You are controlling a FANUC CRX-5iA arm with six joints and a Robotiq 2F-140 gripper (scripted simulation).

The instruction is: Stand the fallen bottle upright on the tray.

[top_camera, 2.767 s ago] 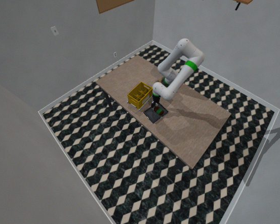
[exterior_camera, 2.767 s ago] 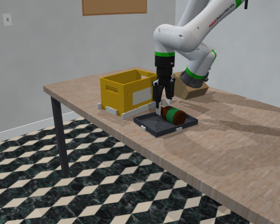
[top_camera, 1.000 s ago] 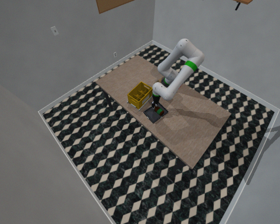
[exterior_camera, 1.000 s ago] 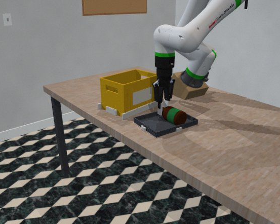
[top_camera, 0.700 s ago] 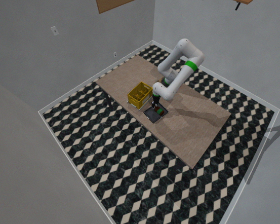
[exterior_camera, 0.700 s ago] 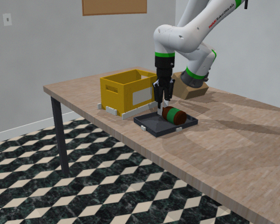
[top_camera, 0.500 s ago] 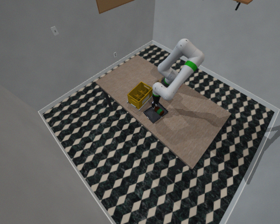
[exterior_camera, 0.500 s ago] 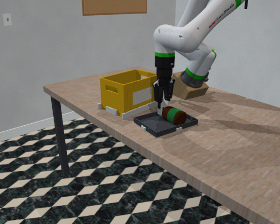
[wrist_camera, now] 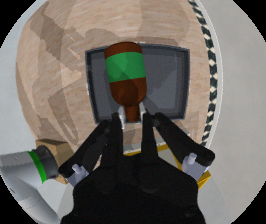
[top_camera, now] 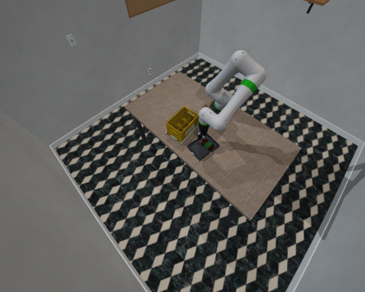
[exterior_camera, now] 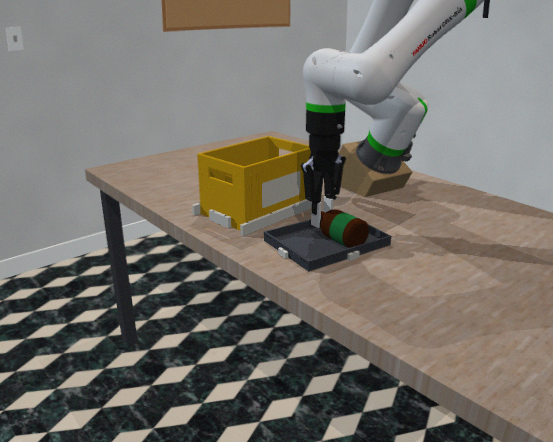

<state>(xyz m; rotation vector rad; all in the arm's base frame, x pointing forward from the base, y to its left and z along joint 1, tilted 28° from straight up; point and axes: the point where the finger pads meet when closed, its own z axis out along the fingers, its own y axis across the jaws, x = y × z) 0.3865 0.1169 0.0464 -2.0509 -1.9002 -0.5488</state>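
Now: the bottle 50 mm to the left of my hand and 20 mm below it. Round my hand: yellow crate (20 mm ahead, 240 mm to the right, 20 mm above); then dark grey tray (30 mm ahead, 50 mm to the left, 50 mm below).
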